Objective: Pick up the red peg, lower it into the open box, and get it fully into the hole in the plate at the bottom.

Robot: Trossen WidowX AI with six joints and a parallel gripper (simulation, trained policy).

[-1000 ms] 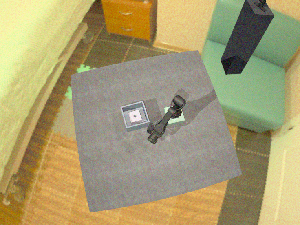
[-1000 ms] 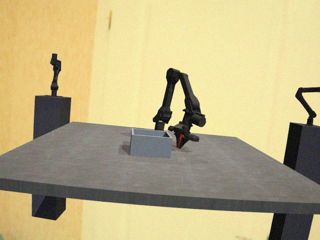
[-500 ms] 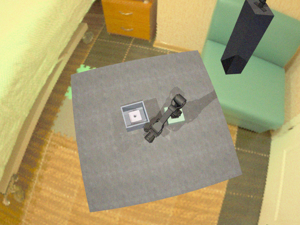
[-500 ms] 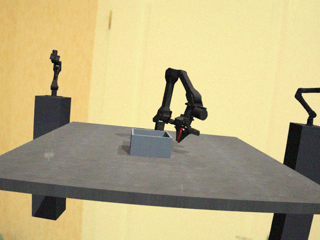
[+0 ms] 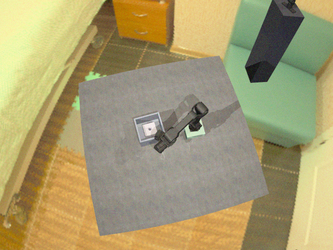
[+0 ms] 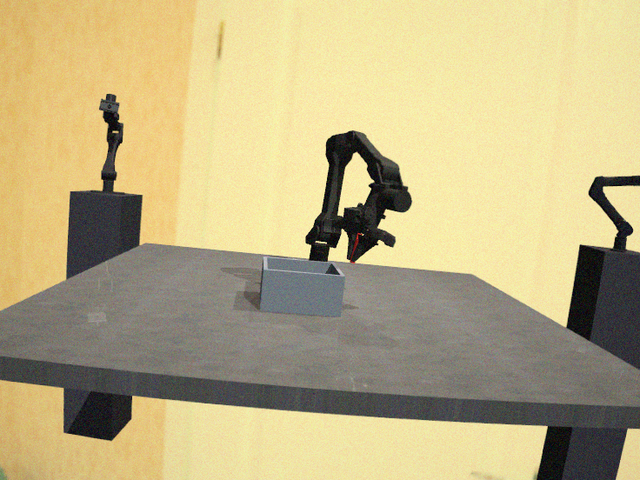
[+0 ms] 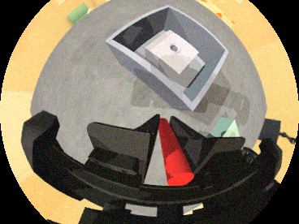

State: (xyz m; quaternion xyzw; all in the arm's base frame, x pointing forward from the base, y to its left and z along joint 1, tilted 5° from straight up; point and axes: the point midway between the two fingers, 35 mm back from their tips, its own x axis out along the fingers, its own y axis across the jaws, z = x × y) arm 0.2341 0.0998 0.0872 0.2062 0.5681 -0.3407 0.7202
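My gripper tip is 3 cm below the red peg, 1 cm to the right of it and 1 cm past it. The rest, counted from my gripper tip: grey box: 12 cm to the right, 8 cm below, 8 cm ahead; pale plate: 12 cm to the right, 8 cm ahead, 7 cm below.
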